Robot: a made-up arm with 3 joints.
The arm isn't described. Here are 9 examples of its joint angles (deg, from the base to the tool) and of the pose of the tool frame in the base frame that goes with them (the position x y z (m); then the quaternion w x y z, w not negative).
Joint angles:
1: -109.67 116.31 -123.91
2: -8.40 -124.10 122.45
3: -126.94 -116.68 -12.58
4: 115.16 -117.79 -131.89
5: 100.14 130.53 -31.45
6: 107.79 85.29 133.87
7: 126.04 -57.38 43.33
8: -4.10 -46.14 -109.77
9: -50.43 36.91 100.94
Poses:
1: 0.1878 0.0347 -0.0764 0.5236 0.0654 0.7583 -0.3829
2: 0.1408 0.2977 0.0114 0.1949 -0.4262 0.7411 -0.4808
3: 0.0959 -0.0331 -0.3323 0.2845 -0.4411 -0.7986 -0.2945
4: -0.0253 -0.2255 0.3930 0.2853 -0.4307 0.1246 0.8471
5: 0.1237 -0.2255 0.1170 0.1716 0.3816 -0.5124 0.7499
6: -0.0386 -0.0007 0.1117 0.7166 -0.1660 -0.5817 -0.3472
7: 0.0099 -0.3400 0.2949 0.6585 0.5796 0.4780 -0.0445
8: -0.1900 0.2368 0.1510 0.5558 0.7332 -0.3284 -0.2138
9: -0.1696 0.1325 -0.0613 0.2345 -0.9191 -0.1351 0.2863
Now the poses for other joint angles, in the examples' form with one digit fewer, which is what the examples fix.
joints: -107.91 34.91 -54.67
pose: -0.084 0.170 -0.058 0.853 -0.427 0.296 0.045
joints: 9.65 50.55 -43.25
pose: -0.059 0.019 0.274 0.810 0.403 0.123 0.409
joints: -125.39 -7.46 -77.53
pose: -0.160 0.065 -0.139 0.912 -0.405 -0.064 0.013
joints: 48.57 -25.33 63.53
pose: -0.087 0.172 0.401 0.967 -0.127 0.182 -0.122
